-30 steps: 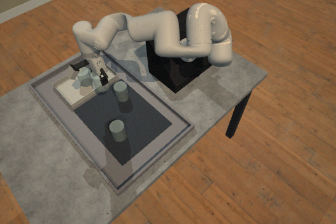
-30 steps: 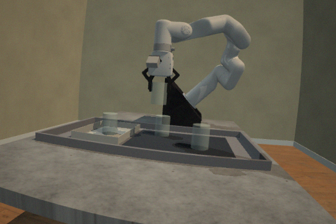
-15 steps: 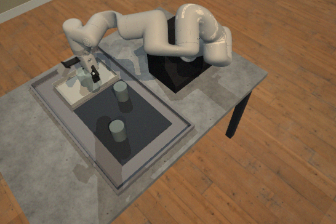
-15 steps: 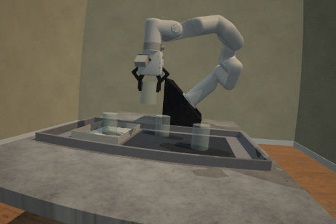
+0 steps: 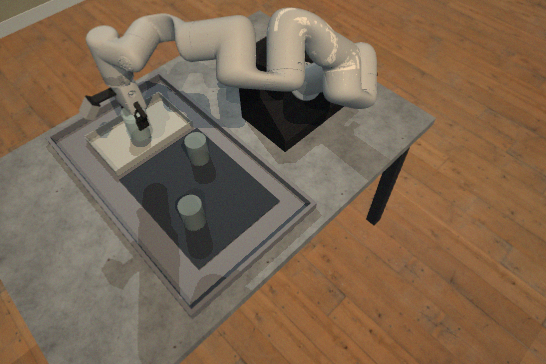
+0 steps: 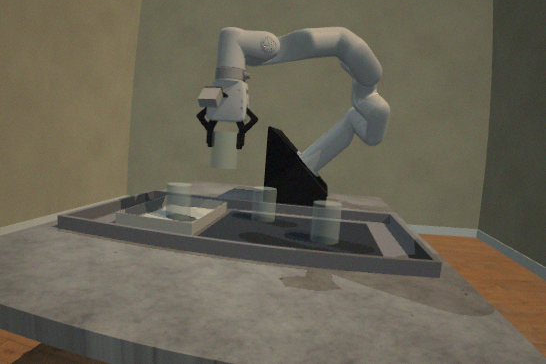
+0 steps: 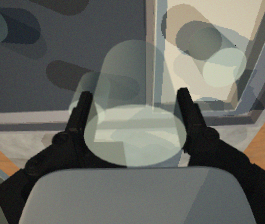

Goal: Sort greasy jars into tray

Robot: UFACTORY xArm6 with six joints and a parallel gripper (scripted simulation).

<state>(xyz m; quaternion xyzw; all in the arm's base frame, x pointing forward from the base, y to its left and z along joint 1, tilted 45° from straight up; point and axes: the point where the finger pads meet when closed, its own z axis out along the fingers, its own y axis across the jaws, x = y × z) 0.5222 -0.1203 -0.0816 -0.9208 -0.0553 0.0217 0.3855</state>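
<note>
Now: the cream tray 21 cm below my hand, 14 cm to the right of it and 2 cm behind it. The rest, counted from my hand: dark mat: 21 cm below, 18 cm to the left, 5 cm behind.
</note>
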